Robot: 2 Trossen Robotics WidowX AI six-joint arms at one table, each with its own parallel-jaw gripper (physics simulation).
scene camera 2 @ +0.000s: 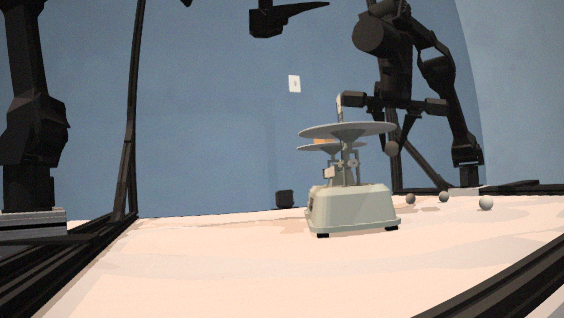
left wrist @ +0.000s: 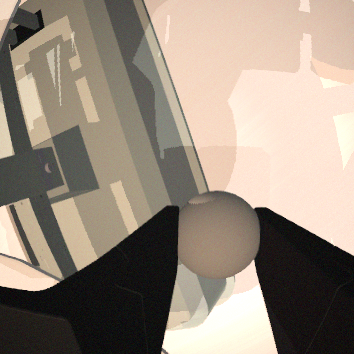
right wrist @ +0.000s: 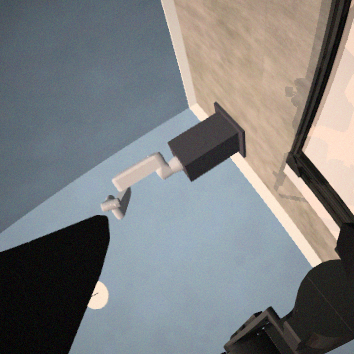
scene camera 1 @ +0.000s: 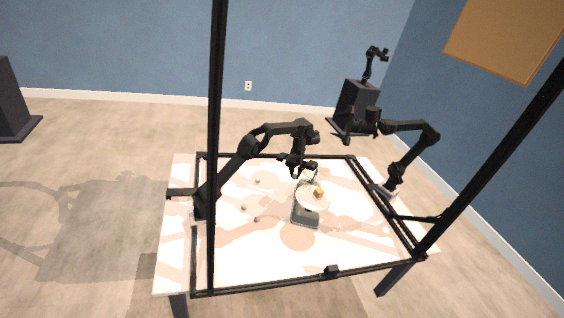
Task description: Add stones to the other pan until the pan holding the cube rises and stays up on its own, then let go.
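Note:
A grey-green balance scale stands mid-table. An orange cube lies on its far pan, which sits lower than the empty near pan. My left gripper is shut on a round grey stone. It holds the stone just outside the empty pan's rim and a little below it. My right gripper is open and empty, high beyond the table's back right.
Three loose stones lie on the table left of the scale; one shows in scene camera 2. A black frame rims the table, with a tall post at the front left.

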